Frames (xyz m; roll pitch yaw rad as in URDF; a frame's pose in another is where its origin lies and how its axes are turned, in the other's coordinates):
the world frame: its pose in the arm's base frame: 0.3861 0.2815 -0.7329 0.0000 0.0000 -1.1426
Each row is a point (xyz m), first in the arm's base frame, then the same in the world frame.
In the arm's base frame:
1: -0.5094 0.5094 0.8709
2: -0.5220 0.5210 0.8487
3: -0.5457 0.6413 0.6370
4: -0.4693 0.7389 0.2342
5: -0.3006 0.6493 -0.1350
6: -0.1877 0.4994 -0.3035
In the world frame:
1: -0.5792 -0.7200 1.6038
2: -0.5949 -0.7267 1.5816
3: -0.7142 -0.6983 1.3699
4: -0.7713 -0.5882 0.9671
5: -0.6197 -0.4720 0.5979
6: -0.4365 -0.4315 0.4294

